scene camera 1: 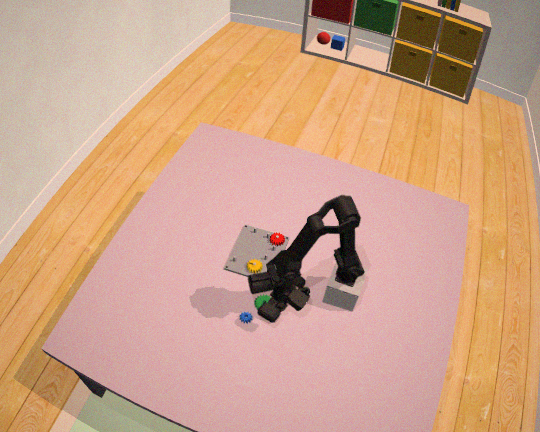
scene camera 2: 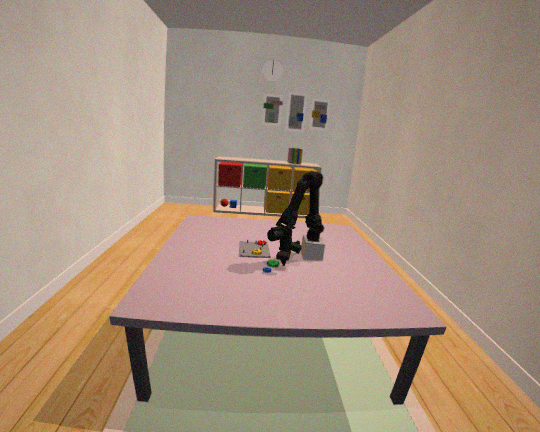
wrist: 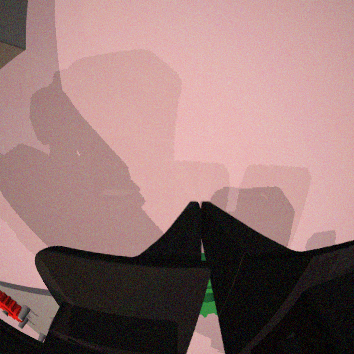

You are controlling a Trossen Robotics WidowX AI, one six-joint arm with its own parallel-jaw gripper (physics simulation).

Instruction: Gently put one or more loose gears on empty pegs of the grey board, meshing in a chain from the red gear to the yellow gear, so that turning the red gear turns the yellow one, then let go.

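Pixels of known places: gripper, fingertip midpoint: (scene camera 1: 280,310) (scene camera 2: 283,265) (wrist: 198,208); arm's base at its link origin: (scene camera 1: 346,276) (scene camera 2: 312,239).
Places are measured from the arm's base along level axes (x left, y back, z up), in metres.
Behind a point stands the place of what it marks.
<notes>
My gripper (scene camera 2: 283,262) {x 0.145, y -0.163, z -0.105 m} (wrist: 198,208) {x 0.145, y -0.163, z -0.105 m} is shut and empty, low beside the green gear. The green gear (scene camera 1: 261,301) {x 0.148, y -0.230, z -0.089 m} (scene camera 2: 273,263) {x 0.162, y -0.219, z -0.089 m} (wrist: 208,305) {x 0.144, y -0.235, z -0.091 m} lies on the table, partly hidden by the gripper in scene camera 1 and mostly behind the fingers in the wrist view. The small blue gear (scene camera 1: 245,317) {x 0.226, y -0.251, z -0.089 m} (scene camera 2: 267,270) {x 0.239, y -0.250, z -0.092 m} lies near it. The grey board (scene camera 1: 245,247) {x -0.039, y -0.372, z -0.098 m} (scene camera 2: 250,248) {x -0.033, y -0.348, z -0.098 m} (wrist: 42,307) {x -0.032, y -0.266, z -0.098 m} carries the red gear (scene camera 1: 277,239) {x -0.108, y -0.280, z -0.081 m} (scene camera 2: 262,243) (wrist: 9,304) {x -0.100, y -0.272, z -0.088 m} at one corner and the yellow gear (scene camera 1: 254,265) (scene camera 2: 257,252) {x 0.050, y -0.306, z -0.083 m} near the edge towards the gripper. Several empty pegs stand on it.
The arm's grey base block (scene camera 1: 341,297) {x 0.057, y 0.009, z -0.043 m} (scene camera 2: 313,250) {x 0.057, y 0.000, z -0.045 m} (wrist: 12,25) {x 0.058, y -0.034, z -0.092 m} stands on the pink table (scene camera 1: 150,225) {x 0.021, y -0.741, z -0.106 m} (scene camera 2: 200,295) {x 0.484, y -0.528, z -0.106 m}, right of the gripper in both scene views. The arm reaches over beside the board's right edge. A shelf unit stands against the far wall.
</notes>
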